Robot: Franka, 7 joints.
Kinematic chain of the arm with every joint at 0, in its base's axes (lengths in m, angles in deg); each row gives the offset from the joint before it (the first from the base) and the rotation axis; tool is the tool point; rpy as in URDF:
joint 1: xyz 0 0 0.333 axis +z
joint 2: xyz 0 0 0 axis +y
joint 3: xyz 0 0 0.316 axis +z
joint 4: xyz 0.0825 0 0 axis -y
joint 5: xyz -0.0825 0 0.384 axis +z
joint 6: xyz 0 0 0 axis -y
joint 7: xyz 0.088 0 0 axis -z
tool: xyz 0 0 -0.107 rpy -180 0 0
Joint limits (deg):
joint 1: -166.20..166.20
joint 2: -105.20..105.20
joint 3: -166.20..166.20
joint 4: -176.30..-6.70
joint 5: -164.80..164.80
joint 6: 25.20..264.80
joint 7: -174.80..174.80
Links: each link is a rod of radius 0.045 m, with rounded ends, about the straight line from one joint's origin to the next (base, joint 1, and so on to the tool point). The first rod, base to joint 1, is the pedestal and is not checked.
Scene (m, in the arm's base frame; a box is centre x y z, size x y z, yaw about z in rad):
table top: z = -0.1
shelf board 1: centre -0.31 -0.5 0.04 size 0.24 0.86 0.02 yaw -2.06
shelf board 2: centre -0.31 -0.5 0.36 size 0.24 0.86 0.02 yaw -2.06
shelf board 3: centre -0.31 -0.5 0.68 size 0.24 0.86 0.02 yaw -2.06
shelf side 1: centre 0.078 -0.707 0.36 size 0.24 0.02 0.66 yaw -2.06
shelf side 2: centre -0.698 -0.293 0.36 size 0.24 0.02 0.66 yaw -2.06
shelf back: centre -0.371 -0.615 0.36 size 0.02 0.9 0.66 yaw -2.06
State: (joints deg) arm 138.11 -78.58 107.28 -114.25 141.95 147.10 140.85
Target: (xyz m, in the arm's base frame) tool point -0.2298 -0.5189 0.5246
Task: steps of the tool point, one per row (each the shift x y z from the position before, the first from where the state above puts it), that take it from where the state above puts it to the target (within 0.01 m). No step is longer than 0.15 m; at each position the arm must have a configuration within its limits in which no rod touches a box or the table.
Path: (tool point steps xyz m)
1: 0.0326 0.0549 0.0016
2: 0.0354 0.0626 -0.0029
3: 0.0357 0.0683 -0.0021
4: 0.0332 0.0714 0.0034
5: -0.0504 -0.0194 0.0622
6: -0.0264 -0.0126 0.0805
7: 0.0045 -0.0054 0.0899
8: 0.0386 0.0027 0.0880
9: -0.0540 -0.1049 -0.0071
10: -0.0482 -0.0869 0.0071

